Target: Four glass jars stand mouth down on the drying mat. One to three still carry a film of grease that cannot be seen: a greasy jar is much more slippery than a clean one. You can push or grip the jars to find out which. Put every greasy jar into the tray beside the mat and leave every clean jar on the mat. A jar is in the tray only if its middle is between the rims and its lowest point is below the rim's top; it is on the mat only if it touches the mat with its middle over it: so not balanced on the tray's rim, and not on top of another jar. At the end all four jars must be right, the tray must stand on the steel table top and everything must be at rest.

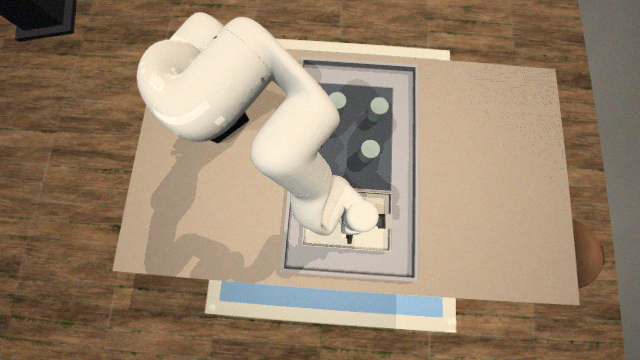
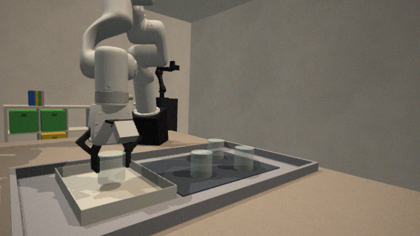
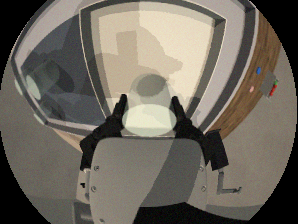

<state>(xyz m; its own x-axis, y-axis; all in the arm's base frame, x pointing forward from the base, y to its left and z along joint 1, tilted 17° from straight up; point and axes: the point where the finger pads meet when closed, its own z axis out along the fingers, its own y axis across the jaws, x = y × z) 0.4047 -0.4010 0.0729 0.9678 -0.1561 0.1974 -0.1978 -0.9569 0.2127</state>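
My hand is 5 cm above the cream tray. Also, from my hand: dark drying mat (31 cm to the left, 7 cm ahead, 6 cm below); rimmed steel table top (20 cm to the left, 6 cm below, 6 cm ahead).
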